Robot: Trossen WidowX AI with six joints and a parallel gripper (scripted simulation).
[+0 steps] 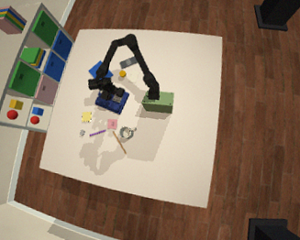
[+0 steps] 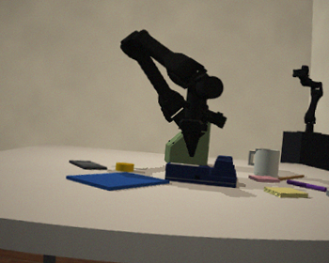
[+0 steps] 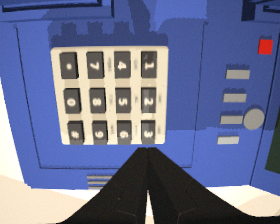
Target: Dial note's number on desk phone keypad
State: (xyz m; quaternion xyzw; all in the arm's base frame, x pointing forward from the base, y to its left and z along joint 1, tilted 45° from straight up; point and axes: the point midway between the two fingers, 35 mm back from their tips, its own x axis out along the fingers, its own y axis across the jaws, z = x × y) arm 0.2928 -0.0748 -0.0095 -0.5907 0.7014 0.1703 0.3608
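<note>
The 8 key is 60 mm below my hand, 30 mm to the left of it and 20 mm behind it. From my hand the other things lie so: yellow tape 180 mm to the right, 80 mm below, 20 mm behind; then dark blue desk phone 70 mm below, 40 mm ahead, 30 mm to the left; then handset 80 mm to the left, 50 mm ahead, 40 mm below.
</note>
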